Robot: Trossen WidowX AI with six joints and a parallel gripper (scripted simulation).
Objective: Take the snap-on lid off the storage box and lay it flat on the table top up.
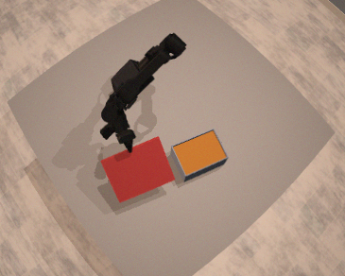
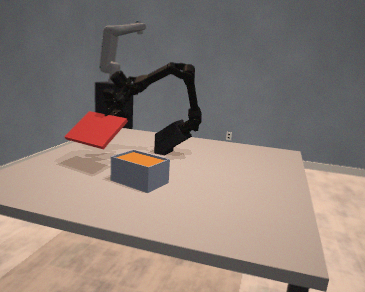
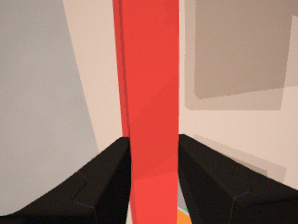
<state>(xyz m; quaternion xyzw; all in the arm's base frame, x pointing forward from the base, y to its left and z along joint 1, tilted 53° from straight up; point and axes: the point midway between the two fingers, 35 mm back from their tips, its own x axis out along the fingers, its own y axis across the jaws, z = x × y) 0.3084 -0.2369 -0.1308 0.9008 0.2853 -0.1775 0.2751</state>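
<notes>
Right now my hand is 10 cm short of the red lid, 1 cm to the left of it and 6 cm above it. The rest, counted from my hand: storage box: 14 cm ahead, 25 cm to the left, 20 cm below.
</notes>
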